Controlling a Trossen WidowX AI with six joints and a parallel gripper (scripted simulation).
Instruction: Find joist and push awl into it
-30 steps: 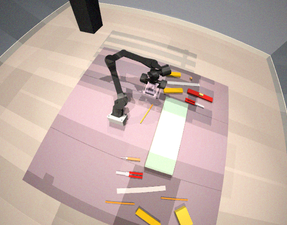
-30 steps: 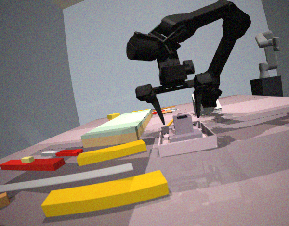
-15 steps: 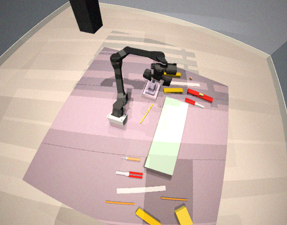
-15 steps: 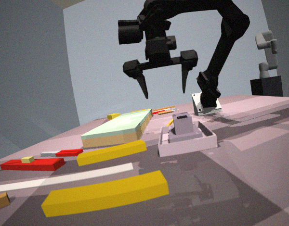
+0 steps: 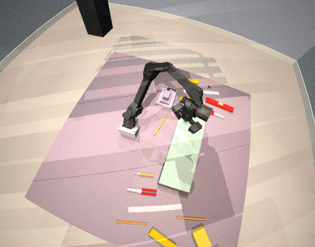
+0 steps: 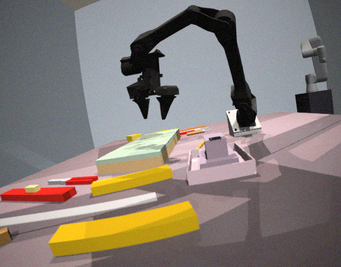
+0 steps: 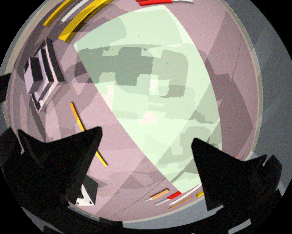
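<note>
Now: gripper tip 34 cm to the left of the awl, 14 cm past it and 11 cm above it. The rest, counted from my gripper tip: red level: 32 cm to the left, 23 cm ahead, 10 cm below; tray: 22 cm to the left, 17 cm behind, 10 cm below; stud finder: 23 cm to the left, 17 cm behind, 7 cm below.
</note>
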